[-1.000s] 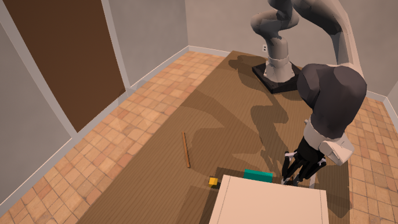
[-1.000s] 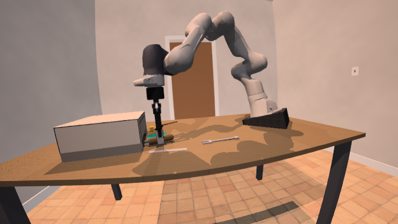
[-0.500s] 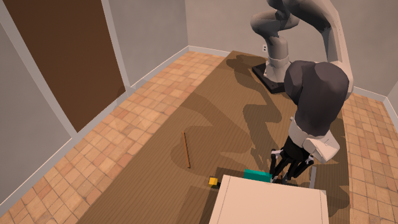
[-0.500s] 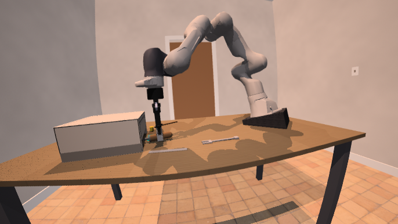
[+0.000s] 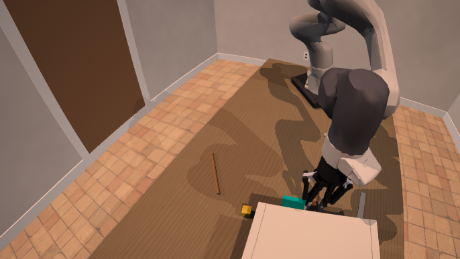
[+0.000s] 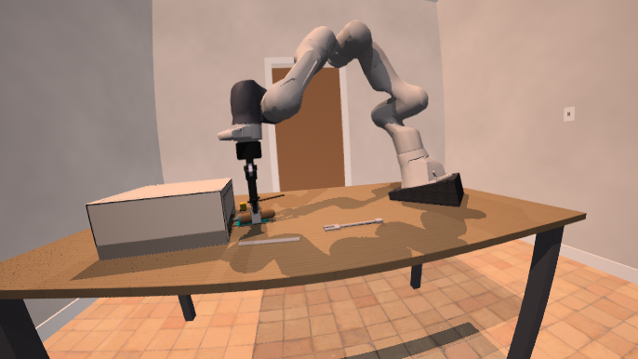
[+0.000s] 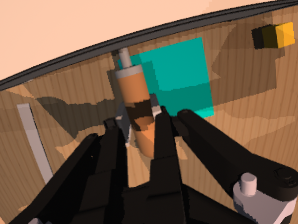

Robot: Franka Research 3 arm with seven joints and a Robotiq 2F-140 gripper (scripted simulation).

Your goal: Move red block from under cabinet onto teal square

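Now: the teal square 1 cm ahead of my hand, 4 cm to the right of it and 4 cm below it. Also, from my hand: yellow cube: 4 cm ahead, 19 cm to the right, 2 cm below; then flat grey bar: 2 cm behind, 17 cm to the left, 4 cm below; then grey forked tool: 26 cm behind, 17 cm to the left, 3 cm below.
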